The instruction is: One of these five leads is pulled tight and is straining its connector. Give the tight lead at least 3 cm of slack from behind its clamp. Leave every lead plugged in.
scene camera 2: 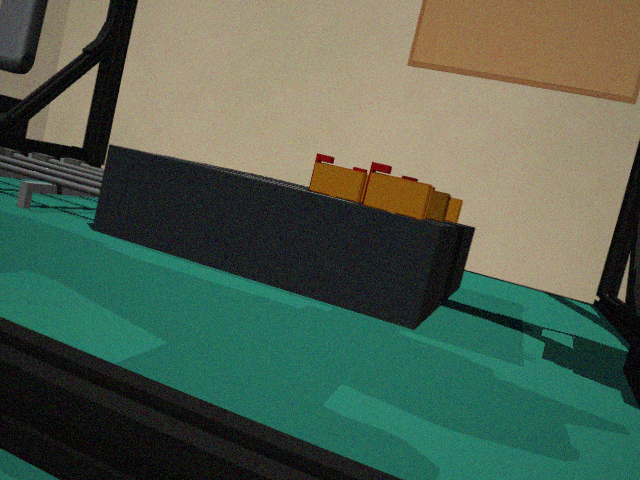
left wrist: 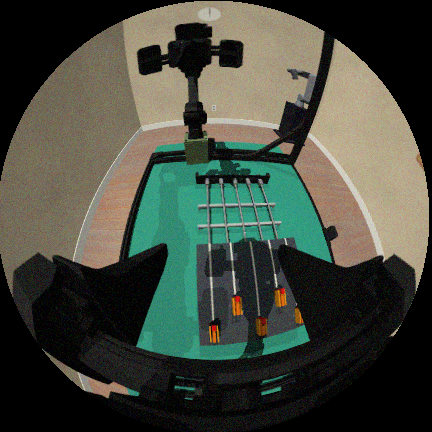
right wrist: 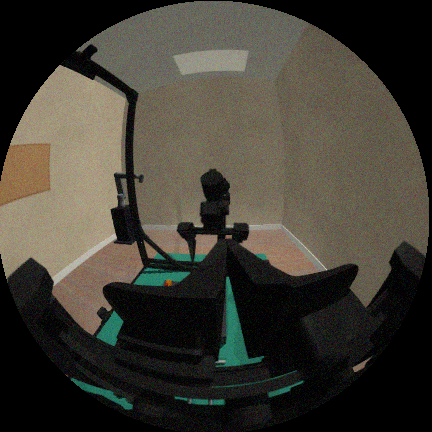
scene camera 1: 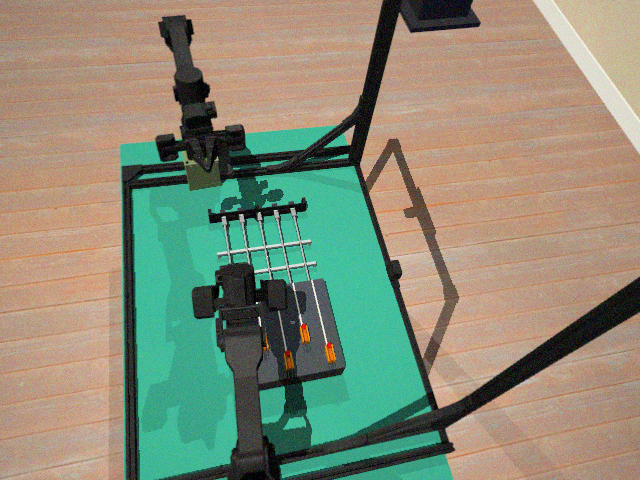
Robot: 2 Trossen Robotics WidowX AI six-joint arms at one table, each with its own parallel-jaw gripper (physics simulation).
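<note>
Five grey leads run from a black clamp bar across two cross rods to orange connectors on a dark grey block. All the leads look straight. My left gripper is open and empty; it hangs above the block's far edge and hides the left leads in scene camera 1. My right gripper is shut on nothing, high at the far end behind the clamp bar.
A black frame borders the green mat. An olive base block stands at the far edge under the right arm. A black camera post rises at the far right corner.
</note>
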